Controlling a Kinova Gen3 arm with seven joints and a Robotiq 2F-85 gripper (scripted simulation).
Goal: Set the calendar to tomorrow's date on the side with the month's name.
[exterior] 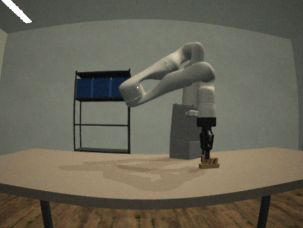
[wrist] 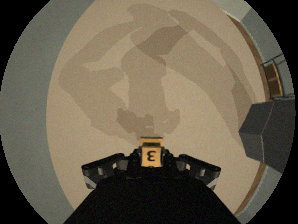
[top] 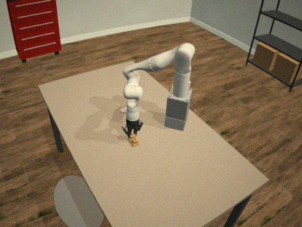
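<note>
Right now the wooden calendar tray is 2 cm to the left of my hand and 4 cm below it.
</note>
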